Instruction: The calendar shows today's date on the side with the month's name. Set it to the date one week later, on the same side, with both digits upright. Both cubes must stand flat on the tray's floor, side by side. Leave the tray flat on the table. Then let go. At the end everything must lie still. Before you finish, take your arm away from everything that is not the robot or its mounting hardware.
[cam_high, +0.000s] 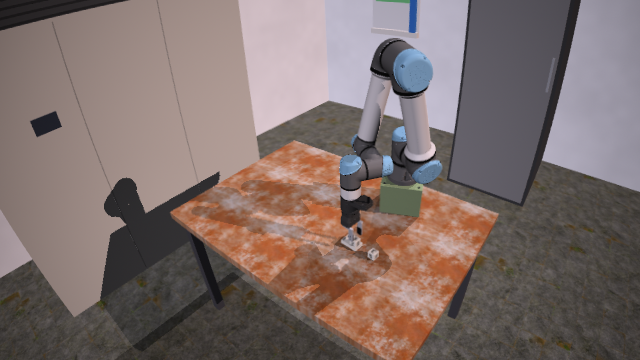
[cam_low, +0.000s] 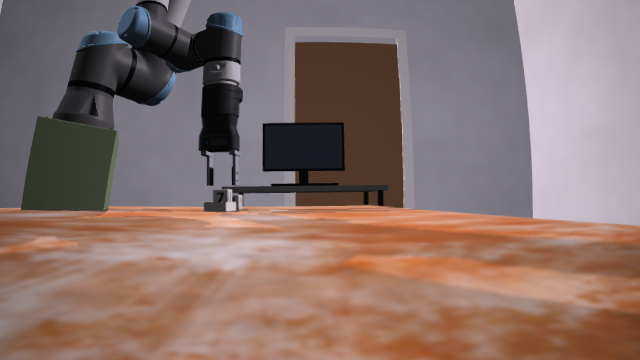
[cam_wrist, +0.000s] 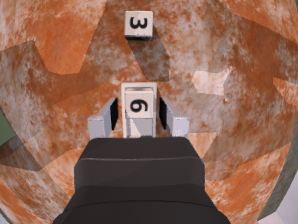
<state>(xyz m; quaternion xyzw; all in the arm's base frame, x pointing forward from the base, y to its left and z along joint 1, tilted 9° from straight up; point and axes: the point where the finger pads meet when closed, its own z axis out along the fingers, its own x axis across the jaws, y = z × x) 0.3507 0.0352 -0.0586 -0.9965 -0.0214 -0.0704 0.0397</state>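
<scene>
Now: hand 2 cm to the left of the white tray and 6 cm above it.
</scene>
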